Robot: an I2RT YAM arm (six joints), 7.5 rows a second.
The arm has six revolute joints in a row. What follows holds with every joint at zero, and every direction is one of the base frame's.
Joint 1 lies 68 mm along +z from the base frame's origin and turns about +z.
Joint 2 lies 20 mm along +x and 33.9 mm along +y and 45.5 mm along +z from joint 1 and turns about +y.
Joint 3 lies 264 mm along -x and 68.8 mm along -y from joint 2 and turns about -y.
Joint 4 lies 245 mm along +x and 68.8 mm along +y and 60 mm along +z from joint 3 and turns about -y.
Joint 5 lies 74 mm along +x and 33.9 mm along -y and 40.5 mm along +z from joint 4 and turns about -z.
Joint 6 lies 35.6 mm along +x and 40.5 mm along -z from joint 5 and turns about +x.
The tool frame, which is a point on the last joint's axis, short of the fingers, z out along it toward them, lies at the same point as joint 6; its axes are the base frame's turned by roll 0, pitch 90 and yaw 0 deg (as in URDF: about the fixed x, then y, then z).
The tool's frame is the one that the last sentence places.
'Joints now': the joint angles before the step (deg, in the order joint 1, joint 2, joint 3, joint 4, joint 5, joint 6). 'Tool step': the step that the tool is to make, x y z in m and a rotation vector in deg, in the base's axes. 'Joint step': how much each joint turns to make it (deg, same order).
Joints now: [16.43, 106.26, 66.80, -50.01, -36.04, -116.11]
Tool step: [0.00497, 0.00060, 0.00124, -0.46, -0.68, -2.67]
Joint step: [-0.08, 0.00, 0.34, 2.02, 0.71, 3.16]
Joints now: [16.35, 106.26, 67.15, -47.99, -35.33, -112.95]
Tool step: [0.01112, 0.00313, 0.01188, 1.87, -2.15, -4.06]
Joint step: [-0.09, -0.61, 1.84, 3.07, -0.79, 5.01]
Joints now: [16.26, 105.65, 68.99, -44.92, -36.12, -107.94]
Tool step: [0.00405, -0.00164, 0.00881, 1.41, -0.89, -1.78]
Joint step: [-0.53, -0.79, 0.88, 0.62, -0.89, 1.77]
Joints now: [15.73, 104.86, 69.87, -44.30, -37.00, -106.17]
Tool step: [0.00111, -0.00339, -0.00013, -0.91, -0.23, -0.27]
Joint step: [-0.52, 0.08, 0.17, -0.43, 0.88, -0.52]
